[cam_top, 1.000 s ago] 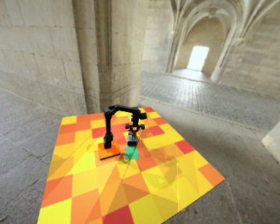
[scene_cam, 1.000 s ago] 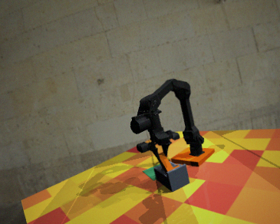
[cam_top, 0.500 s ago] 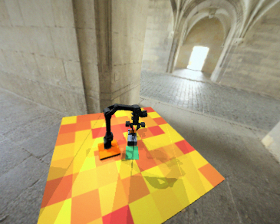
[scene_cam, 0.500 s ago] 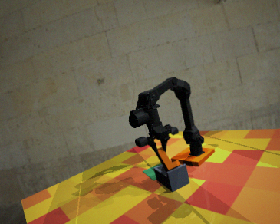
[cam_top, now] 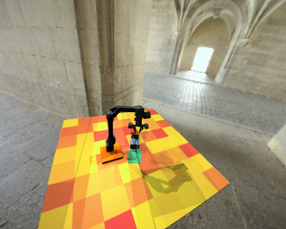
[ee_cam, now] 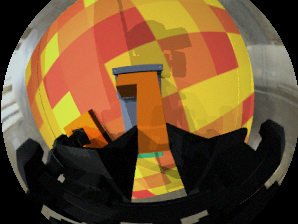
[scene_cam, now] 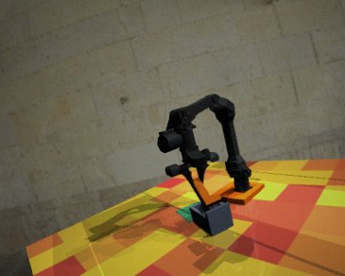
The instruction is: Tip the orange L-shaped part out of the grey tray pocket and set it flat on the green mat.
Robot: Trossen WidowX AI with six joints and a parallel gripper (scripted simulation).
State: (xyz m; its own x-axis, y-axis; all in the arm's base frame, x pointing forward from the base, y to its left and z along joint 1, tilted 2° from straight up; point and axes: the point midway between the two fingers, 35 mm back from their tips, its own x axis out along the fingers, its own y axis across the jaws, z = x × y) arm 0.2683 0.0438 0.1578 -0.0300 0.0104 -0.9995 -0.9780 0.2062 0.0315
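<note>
The green mat lies 4 cm behind my gripper tip, 14 cm to the right of it and 17 cm below it. The rest, counted from my gripper tip: orange L-shaped part (1 cm behind, 3 cm to the left, 3 cm below).
</note>
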